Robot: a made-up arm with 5 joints.
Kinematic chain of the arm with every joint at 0, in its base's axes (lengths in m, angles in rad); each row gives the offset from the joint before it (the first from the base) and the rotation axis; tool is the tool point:
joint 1: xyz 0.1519 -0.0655 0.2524 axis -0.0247 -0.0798 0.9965
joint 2: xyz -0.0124 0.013 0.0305 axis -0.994 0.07 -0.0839
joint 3: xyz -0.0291 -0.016 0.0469 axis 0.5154 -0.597 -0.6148
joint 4: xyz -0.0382 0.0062 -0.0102 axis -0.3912 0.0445 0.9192
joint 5: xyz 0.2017 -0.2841 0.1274 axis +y
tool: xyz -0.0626 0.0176 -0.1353
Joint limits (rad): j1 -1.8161..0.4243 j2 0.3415..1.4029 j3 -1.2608..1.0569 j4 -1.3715..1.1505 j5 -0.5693..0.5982
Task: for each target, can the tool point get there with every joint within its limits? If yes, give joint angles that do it. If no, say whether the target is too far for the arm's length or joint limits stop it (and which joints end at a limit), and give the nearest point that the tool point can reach.
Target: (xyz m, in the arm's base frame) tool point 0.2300 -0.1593 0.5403
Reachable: yes | joints -0.6138 1.1656 -0.7160 -0.2207 0.1387
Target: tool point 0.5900 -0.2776 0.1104
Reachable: no: joint limits stop it (at a limit: joint 2, joint 4, joint 5) | nearest point 0.3898 -0.1848 0.2193 | short by 0.246 m
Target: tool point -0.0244 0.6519 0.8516
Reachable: no: too far | nearest point 0.0578 0.1915 0.5404 | short by 0.562 m
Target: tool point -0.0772 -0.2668 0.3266
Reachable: yes | joints -0.2179 1.2029 0.8457 -0.9401 -0.3065
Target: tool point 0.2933 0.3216 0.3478
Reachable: no: joint limits stop it (at a limit: joint 1, joint 2, joint 4, joint 5) | nearest point 0.1827 0.2428 0.4032 | short by 0.147 m
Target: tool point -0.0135 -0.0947 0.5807
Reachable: yes | joints -0.2789 0.9944 -0.5753 -1.0301 0.3272
